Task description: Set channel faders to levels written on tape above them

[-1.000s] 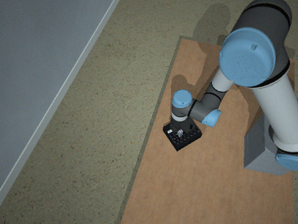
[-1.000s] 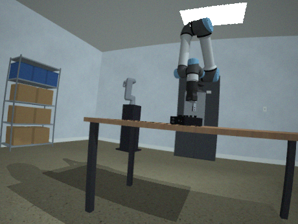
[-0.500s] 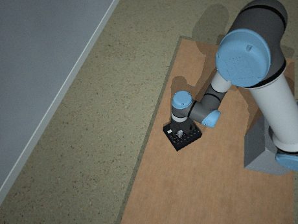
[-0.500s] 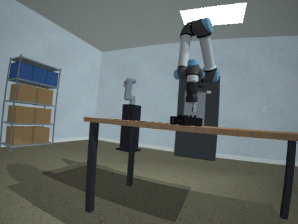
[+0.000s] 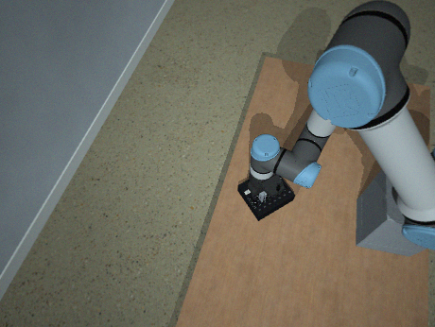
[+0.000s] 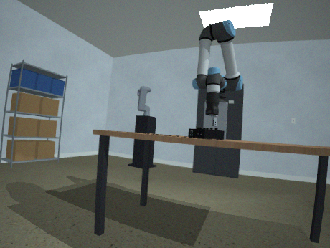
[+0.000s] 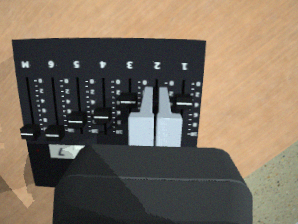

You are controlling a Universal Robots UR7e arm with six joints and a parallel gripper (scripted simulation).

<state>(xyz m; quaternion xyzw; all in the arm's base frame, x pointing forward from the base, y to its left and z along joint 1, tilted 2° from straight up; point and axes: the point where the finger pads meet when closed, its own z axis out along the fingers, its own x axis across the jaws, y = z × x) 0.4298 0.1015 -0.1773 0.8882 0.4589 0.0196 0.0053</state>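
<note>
Now: hand 10 mm past the channel 3 cap, 20 mm to the left of it and 30 mm above it. From my hand the other things lie so: channel 5 cap: 20 mm behind, 70 mm to the right, 30 mm below; then channel 1 cap: 20 mm ahead, 20 mm to the left, 30 mm below; then channel 4 cap: 10 mm behind, 50 mm to the right, 30 mm below.
</note>
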